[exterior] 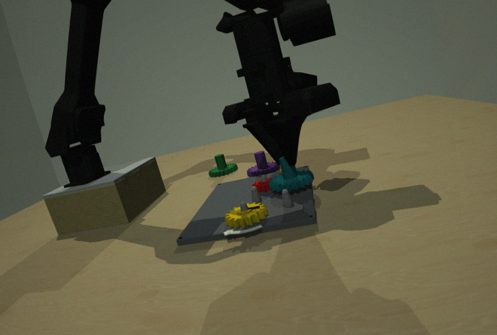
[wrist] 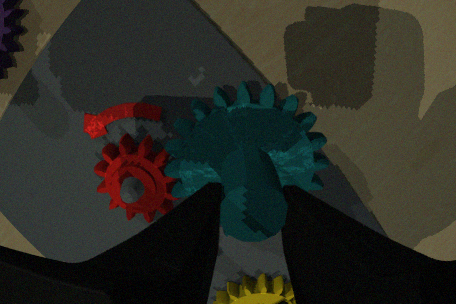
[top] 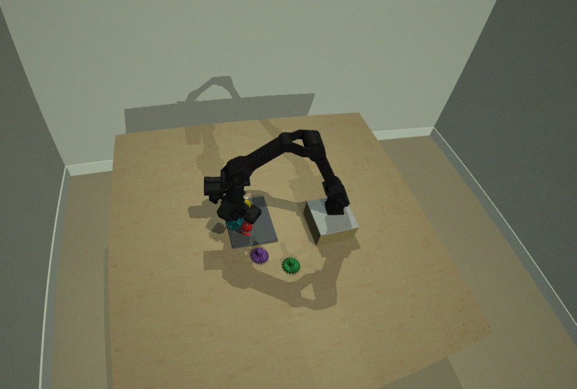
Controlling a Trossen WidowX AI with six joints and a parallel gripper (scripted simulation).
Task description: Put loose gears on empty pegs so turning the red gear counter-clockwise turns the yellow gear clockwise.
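Now: gripper tip 5 cm past the red gear, 3 cm above it and 2 cm to the right of it. From my gripper tip the other things lie so: yellow gear: 9 cm to the right, 4 cm behind, 3 cm below; then teal gear: 1 cm below; then red arrow: 4 cm to the left, 4 cm below, 4 cm behind.
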